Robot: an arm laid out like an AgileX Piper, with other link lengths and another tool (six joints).
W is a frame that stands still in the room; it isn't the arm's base.
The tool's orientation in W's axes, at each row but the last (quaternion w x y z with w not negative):
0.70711 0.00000 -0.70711 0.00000
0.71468 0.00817 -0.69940 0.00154
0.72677 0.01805 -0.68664 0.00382
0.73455 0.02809 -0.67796 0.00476
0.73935 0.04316 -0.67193 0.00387
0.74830 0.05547 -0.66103 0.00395
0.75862 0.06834 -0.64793 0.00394
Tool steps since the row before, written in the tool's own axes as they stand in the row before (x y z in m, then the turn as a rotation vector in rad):
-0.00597 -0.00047 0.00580 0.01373 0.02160 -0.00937
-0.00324 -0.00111 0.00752 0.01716 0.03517 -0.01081
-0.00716 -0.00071 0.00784 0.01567 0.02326 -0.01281
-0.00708 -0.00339 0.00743 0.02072 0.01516 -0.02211
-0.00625 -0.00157 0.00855 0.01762 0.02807 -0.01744
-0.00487 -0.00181 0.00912 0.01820 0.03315 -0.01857
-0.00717 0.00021 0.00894 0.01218 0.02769 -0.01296
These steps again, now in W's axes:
-0.00580 -0.00047 -0.00597 0.00937 0.02160 0.01373
-0.00757 -0.00118 -0.00309 0.01070 0.03516 0.01726
-0.00821 -0.00082 -0.00672 0.01297 0.02335 0.01541
-0.00782 -0.00352 -0.00658 0.02300 0.01555 0.01942
-0.00900 -0.00183 -0.00551 0.01724 0.02825 0.01753
-0.00949 -0.00228 -0.00387 0.01803 0.03336 0.01836
-0.00995 -0.00017 -0.00568 0.01207 0.02783 0.01275

